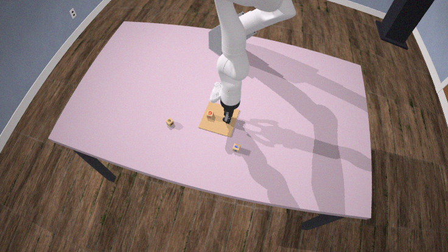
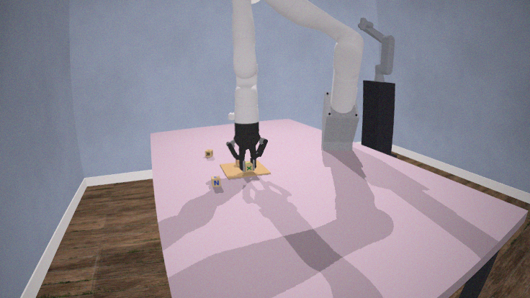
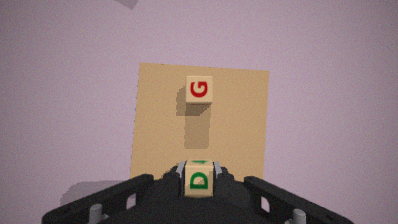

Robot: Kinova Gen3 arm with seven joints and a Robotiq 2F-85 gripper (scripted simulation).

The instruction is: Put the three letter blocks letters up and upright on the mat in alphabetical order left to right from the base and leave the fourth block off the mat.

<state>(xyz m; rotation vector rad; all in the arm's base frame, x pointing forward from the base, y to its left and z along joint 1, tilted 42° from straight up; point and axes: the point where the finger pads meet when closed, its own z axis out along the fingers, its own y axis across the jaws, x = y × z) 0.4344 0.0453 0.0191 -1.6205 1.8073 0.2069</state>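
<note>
My gripper is now 1 cm above the green D block. Round my hand: blue N block: 12 cm ahead, 6 cm to the left, 2 cm below; then tan mat: 4 cm to the right, 3 cm below.
</note>
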